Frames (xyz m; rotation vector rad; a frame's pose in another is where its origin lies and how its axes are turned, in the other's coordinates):
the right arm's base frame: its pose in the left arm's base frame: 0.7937 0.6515 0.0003 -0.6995 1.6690 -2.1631
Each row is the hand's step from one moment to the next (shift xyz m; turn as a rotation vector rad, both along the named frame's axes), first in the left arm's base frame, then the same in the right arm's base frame.
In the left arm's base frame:
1: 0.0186 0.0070 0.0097 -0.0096 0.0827 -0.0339
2: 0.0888 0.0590 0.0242 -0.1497 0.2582 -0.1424
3: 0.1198 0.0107 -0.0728 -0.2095 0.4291 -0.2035
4: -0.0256 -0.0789 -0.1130 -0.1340 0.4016 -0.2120
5: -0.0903 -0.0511 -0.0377 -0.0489 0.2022 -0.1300
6: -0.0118 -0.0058 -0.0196 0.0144 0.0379 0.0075
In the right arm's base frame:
1: -0.0173 -0.0120 0.0066 -0.0420 0.0110 -0.0787
2: -0.1003 -0.0429 0.0067 -0.0385 0.0749 -0.3198
3: -0.1183 0.0620 0.0438 -0.0904 0.0909 -0.5030
4: 0.0421 0.1309 0.0270 -0.1401 0.1031 -0.4404
5: 0.0949 0.0539 -0.0166 -0.0902 0.0735 -0.2160
6: 0.0092 0.0209 -0.0058 -0.0306 -0.0179 -0.0210

